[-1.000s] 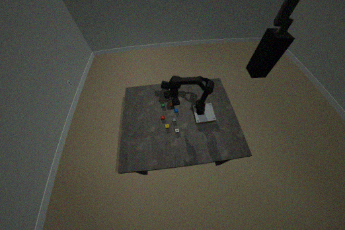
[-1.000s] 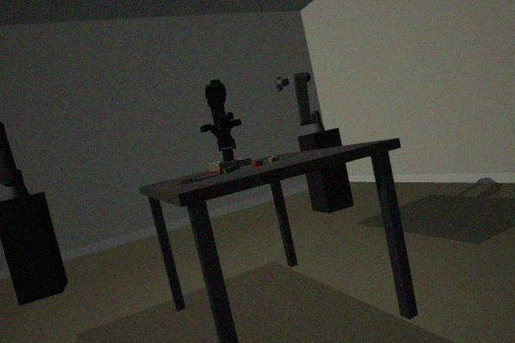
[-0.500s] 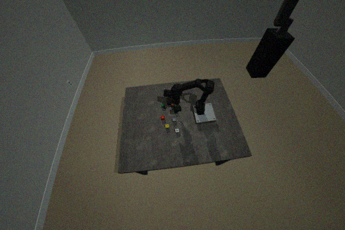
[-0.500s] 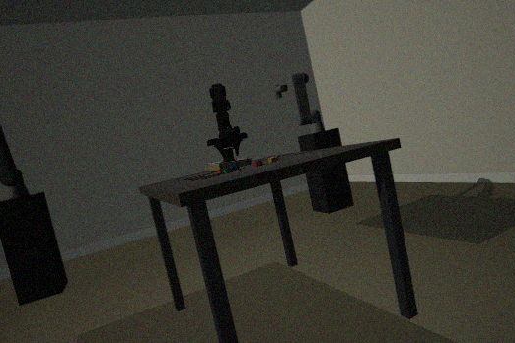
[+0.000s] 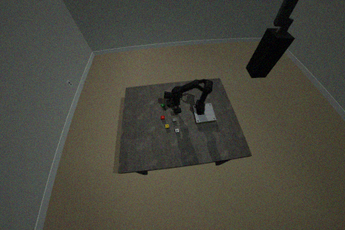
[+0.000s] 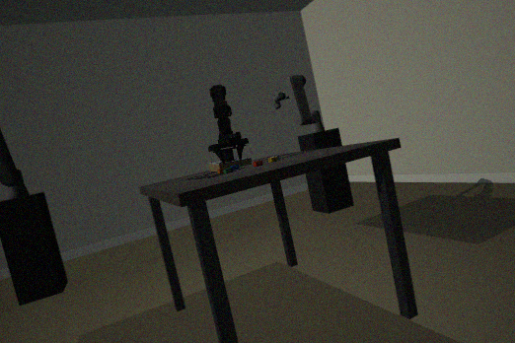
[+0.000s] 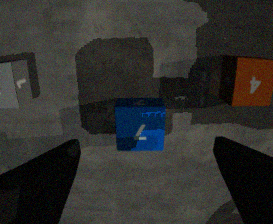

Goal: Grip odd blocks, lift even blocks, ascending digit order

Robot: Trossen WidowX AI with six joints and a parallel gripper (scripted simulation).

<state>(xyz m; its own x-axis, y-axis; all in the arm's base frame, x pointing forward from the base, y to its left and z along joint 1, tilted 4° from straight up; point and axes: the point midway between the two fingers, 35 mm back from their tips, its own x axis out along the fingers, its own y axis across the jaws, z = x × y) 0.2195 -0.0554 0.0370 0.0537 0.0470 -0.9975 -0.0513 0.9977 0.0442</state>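
Now: the blue block 20 mm below my gripper tip. The rest, counted from my gripper tip: green block 130 mm ahead, 70 mm to the right, 20 mm below; then orange block 70 mm to the right, 40 mm ahead, 20 mm below; then grey block 100 mm to the left, 30 mm ahead, 20 mm below.
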